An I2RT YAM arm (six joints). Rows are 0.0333 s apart.
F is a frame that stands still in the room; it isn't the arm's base.
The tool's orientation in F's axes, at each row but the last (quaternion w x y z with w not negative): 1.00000, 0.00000, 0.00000, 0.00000; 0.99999, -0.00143, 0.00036, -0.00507; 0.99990, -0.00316, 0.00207, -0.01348; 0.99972, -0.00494, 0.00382, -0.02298; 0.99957, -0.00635, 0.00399, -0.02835; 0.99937, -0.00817, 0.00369, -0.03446
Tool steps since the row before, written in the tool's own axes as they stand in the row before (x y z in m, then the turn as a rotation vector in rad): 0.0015, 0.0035, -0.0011, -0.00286, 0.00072, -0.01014; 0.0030, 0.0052, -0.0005, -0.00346, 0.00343, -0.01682; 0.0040, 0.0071, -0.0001, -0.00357, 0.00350, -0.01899; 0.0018, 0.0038, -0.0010, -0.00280, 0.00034, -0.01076; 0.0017, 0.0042, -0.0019, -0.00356, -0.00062, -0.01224; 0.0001, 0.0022, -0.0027, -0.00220, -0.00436, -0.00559
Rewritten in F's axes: 0.0015, 0.0035, -0.0011, -0.00286, 0.00072, -0.01014; 0.0031, 0.0052, -0.0005, -0.00344, 0.00342, -0.01683; 0.0042, 0.0070, -0.0002, -0.00355, 0.00348, -0.01900; 0.0020, 0.0037, -0.0011, -0.00287, 0.00036, -0.01074; 0.0019, 0.0041, -0.0020, -0.00369, -0.00057, -0.01220; 0.0002, 0.0021, -0.0027, -0.00254, -0.00429, -0.00550
